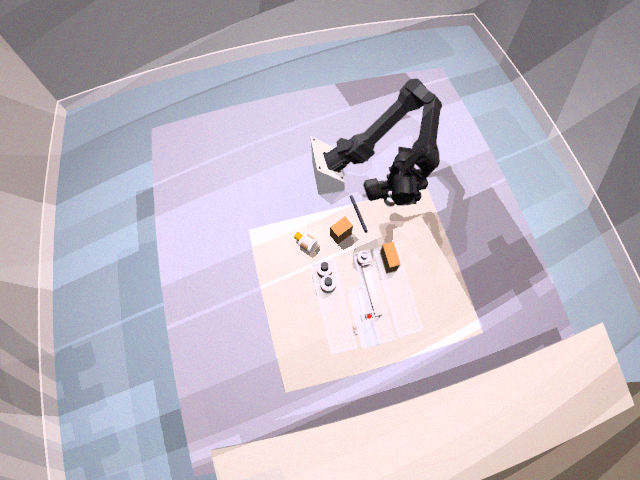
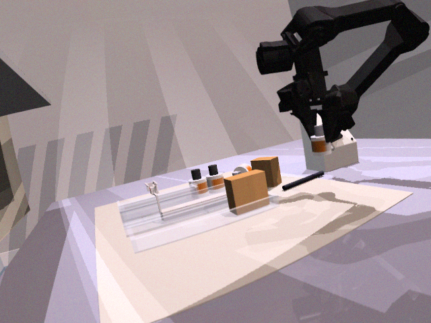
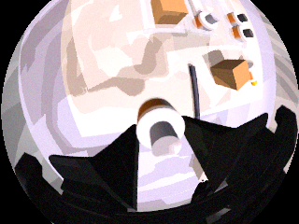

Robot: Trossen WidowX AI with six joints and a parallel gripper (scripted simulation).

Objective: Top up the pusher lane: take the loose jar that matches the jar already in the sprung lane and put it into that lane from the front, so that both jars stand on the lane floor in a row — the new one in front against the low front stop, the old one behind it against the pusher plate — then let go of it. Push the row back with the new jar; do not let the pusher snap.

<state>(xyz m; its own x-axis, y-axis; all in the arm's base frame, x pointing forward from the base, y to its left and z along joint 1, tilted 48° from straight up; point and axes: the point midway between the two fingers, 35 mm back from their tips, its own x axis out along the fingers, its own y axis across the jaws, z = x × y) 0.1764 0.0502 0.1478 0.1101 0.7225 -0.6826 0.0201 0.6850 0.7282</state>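
Now: the black rod 10 cm below my gripper tip, 9 cm to the right of it and 2 cm behind it. Round my gripper tip: pusher plate: 25 cm ahead, 17 cm to the right, 6 cm below.
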